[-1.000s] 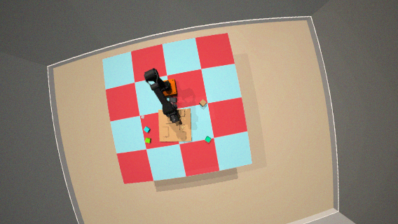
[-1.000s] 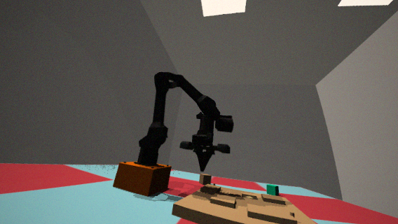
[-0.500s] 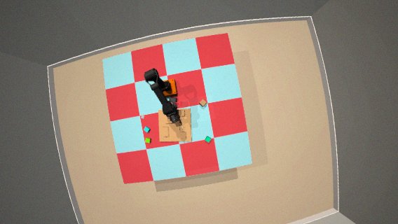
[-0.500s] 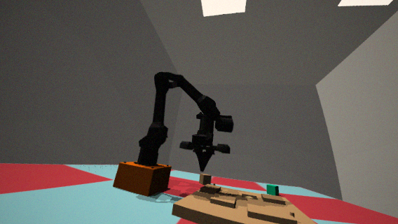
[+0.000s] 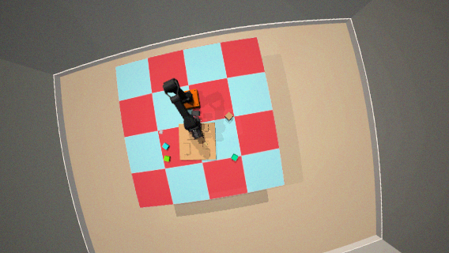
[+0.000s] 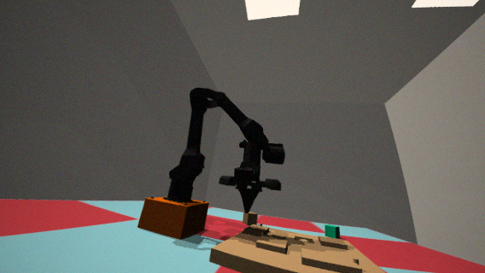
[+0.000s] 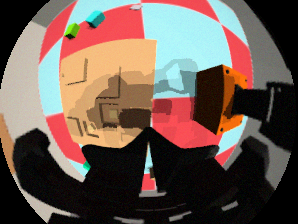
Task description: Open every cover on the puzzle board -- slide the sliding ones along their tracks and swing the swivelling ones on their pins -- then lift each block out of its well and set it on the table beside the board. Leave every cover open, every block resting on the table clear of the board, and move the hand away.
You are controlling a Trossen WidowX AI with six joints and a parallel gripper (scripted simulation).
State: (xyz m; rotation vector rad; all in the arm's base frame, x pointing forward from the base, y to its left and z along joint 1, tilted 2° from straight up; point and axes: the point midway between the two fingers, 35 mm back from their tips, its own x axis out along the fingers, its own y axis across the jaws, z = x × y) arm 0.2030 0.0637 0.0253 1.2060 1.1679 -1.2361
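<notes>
The tan puzzle board is 140 mm ahead of my gripper tip, 30 mm to the right of it and 50 mm below it. From my gripper tip the other things lie so: brown block (50 mm behind, 240 mm to the left, 50 mm below); then cyan block (170 mm ahead, 290 mm to the right, 60 mm below); then bright green block (270 mm ahead, 290 mm to the right, 60 mm below).
</notes>
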